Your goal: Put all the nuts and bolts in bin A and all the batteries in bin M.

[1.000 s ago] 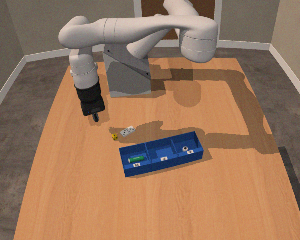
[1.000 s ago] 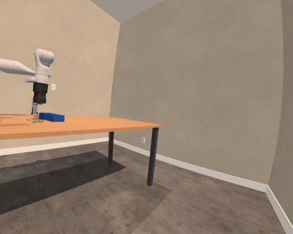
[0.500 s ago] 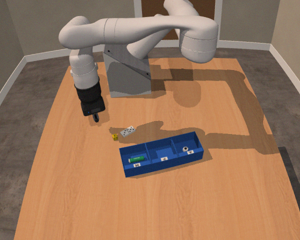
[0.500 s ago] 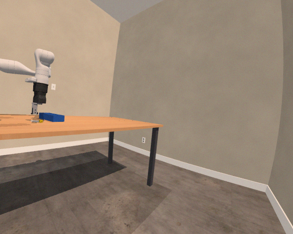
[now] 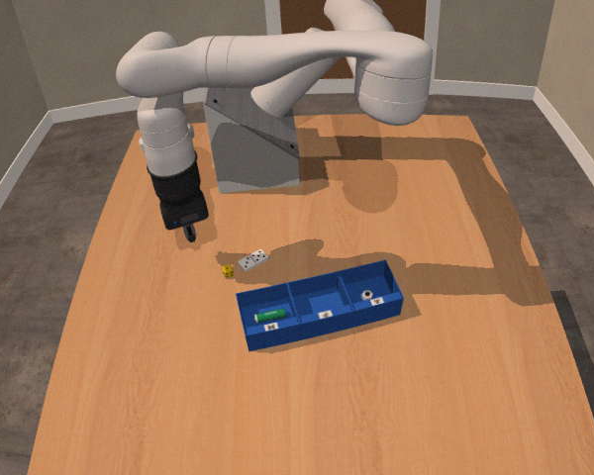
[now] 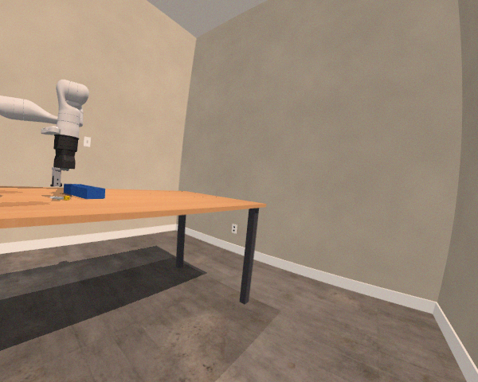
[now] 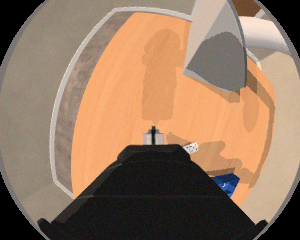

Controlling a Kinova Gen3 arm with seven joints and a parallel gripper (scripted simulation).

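The black bolt is 10 mm ahead of my hand and 10 mm below it. The rest, counted from my hand: yellow die: 50 mm ahead, 60 mm to the left, 70 mm below; green battery: 160 mm ahead, 120 mm to the left, 60 mm below; white domino: 30 mm ahead, 100 mm to the left, 70 mm below.
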